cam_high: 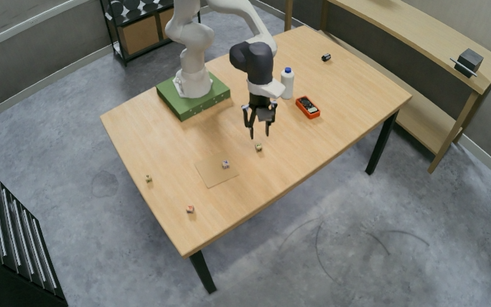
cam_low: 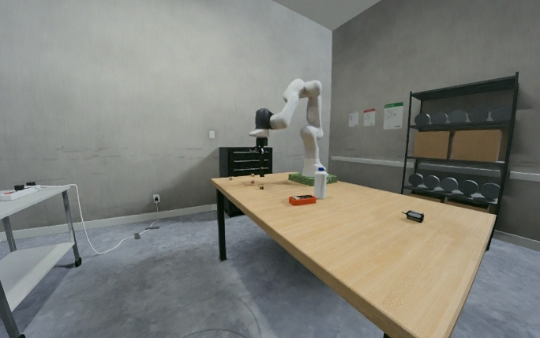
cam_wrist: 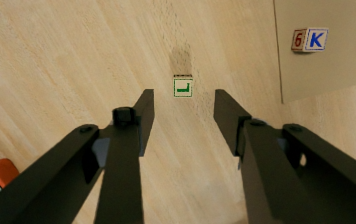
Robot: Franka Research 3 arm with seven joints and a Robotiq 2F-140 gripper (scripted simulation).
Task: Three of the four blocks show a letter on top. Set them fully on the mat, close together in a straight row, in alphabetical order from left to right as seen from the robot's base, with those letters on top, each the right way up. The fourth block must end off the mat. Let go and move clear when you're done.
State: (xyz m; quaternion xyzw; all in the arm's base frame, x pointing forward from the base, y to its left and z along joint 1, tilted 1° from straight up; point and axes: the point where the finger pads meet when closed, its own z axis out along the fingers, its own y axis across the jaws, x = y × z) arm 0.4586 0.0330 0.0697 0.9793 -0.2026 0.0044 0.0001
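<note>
The block lies 11 cm below my hand. The rest, counted from my hand: white bottle 20 cm behind, 32 cm to the left, 4 cm below; then tan mat 2 cm behind, 20 cm to the right, 12 cm below; then orange meter 6 cm behind, 34 cm to the left, 10 cm below.
</note>
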